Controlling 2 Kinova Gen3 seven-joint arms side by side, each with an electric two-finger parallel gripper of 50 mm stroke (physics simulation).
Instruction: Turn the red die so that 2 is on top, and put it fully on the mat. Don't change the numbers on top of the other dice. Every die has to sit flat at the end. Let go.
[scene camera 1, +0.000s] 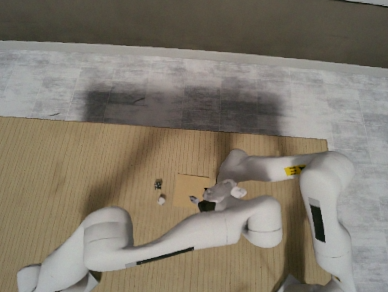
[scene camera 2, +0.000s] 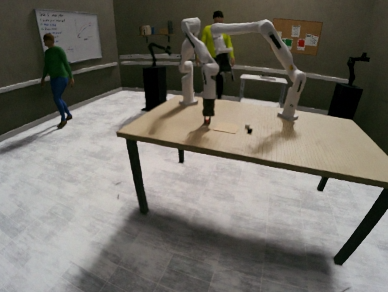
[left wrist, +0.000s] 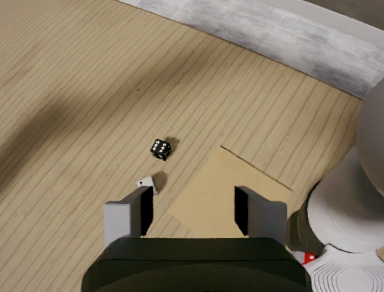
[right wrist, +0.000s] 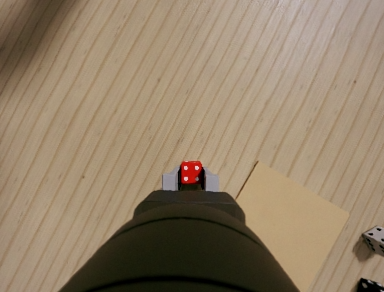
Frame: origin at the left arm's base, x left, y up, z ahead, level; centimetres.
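Seen in the pictures: left gripper, between the fingertips: (scene camera 1: 199, 194) (scene camera 2: 229, 81) (left wrist: 193, 203); right gripper, between the fingertips: (scene camera 2: 207, 123) (left wrist: 303, 259) (right wrist: 191, 174); left arm's base, origin of its link: (scene camera 2: 288, 113); right arm's base, origin of its link: (scene camera 2: 188, 100).
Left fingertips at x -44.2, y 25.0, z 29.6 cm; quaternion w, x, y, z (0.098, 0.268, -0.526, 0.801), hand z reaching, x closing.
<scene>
Offsets run from my left fingertips to a thing's top centre. Level surfaces: height alone.
The red die @(dz +5.2, dx -11.9, dy -25.2 cm) (scene camera 2: 207, 120) (left wrist: 310, 258) (right wrist: 191, 172) is between the fingers of my right gripper (right wrist: 191, 174), which is shut on it at table level, beside the mat @(dz +7.9, dx +1.9, dy -27.4 cm) (scene camera 1: 187, 186) (scene camera 2: 225, 128) (left wrist: 225, 190) (right wrist: 295, 220). Its face towards the right wrist camera shows 4. The black die @(dz +9.7, dx +16.3, dy -25.2 cm) (scene camera 1: 158, 184) (scene camera 2: 250, 131) (left wrist: 160, 149) (right wrist: 370, 285) shows 6 on top. The white die @(dz +3.1, dx +14.3, dy -25.2 cm) (scene camera 1: 161, 200) (left wrist: 147, 182) (right wrist: 375, 239) lies near it; one pip shows on its upper face in the left wrist view. My left gripper (scene camera 1: 199, 194) (scene camera 2: 227, 76) (left wrist: 193, 203) is open and empty, high above the table.
The right arm (left wrist: 350, 210) stands close to the right of the left gripper in the left wrist view. In scene camera 1 the left arm (scene camera 1: 175, 235) reaches across in front of the right arm (scene camera 1: 325, 210). The wooden table @(dy -27.8 cm) (scene camera 2: 310, 145) carries both arms.
</scene>
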